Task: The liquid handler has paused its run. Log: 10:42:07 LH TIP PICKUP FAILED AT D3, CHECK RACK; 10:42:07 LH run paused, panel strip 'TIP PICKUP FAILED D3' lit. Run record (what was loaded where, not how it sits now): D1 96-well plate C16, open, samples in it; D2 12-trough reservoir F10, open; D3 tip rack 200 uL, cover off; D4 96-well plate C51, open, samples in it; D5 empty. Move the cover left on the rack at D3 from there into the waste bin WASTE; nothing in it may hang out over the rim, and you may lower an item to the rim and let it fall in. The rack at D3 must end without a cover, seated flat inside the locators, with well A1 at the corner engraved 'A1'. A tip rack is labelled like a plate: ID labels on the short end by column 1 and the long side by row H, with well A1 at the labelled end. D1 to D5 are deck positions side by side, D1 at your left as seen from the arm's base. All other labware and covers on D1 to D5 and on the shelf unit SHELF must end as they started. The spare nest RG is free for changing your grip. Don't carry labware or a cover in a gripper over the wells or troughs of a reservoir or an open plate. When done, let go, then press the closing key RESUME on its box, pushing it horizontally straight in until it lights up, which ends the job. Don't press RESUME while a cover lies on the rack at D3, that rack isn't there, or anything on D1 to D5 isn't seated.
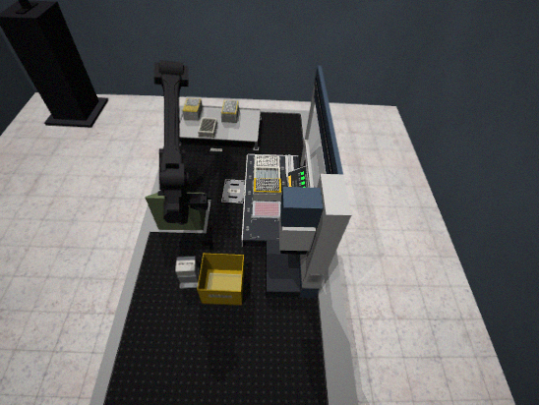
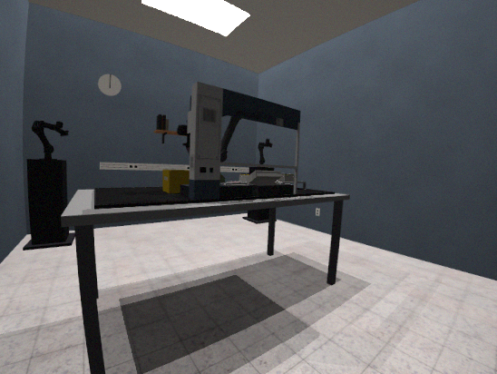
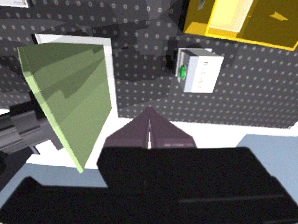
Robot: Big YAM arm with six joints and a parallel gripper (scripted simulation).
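The resume key box is 160 mm below my hand, 90 mm to the right of it and 10 mm ahead of it. From my hand the other things lie so: clear cover: 210 mm below, 160 mm ahead, 140 mm to the right; then yellow waste bin: 190 mm below, 160 mm ahead, 140 mm to the right; then pink plate: 310 mm ahead, 210 mm to the left, 160 mm below.
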